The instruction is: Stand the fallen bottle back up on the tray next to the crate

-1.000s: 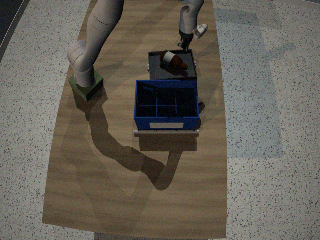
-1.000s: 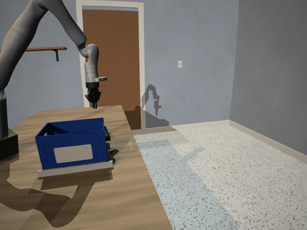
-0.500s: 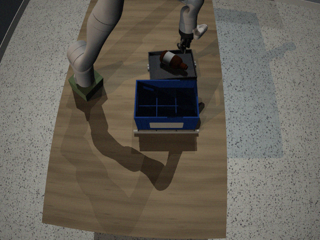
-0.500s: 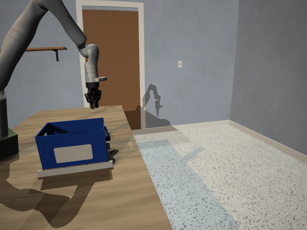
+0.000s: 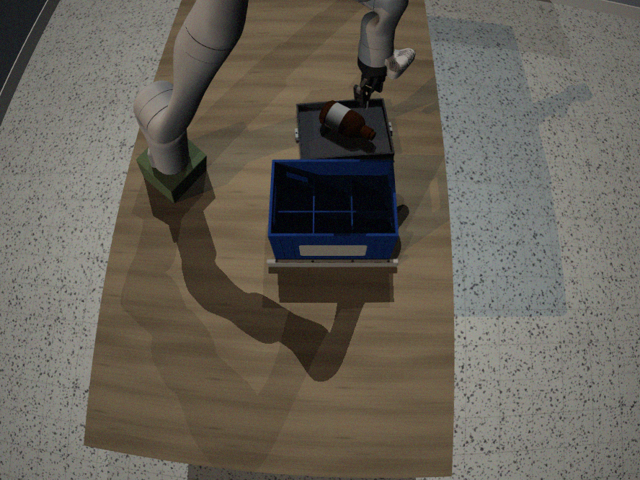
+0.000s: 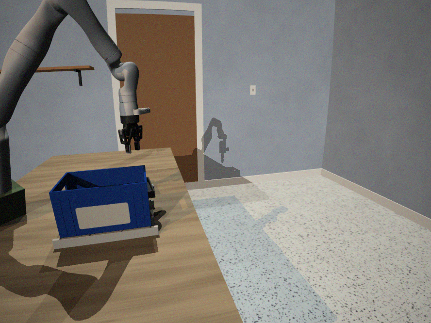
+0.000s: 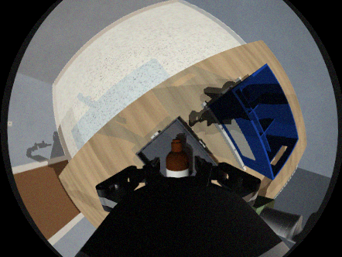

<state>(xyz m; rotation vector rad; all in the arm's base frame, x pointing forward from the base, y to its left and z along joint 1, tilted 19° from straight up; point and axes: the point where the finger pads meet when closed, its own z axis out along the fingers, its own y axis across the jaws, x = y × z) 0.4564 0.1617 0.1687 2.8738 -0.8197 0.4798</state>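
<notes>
My hand is 160 mm above the brown bottle, 50 mm past it and 30 mm to the right of it. Also, from my hand: tray 190 mm below, 60 mm behind, 30 mm to the left; blue crate 260 mm to the right, 120 mm below, 90 mm behind.
</notes>
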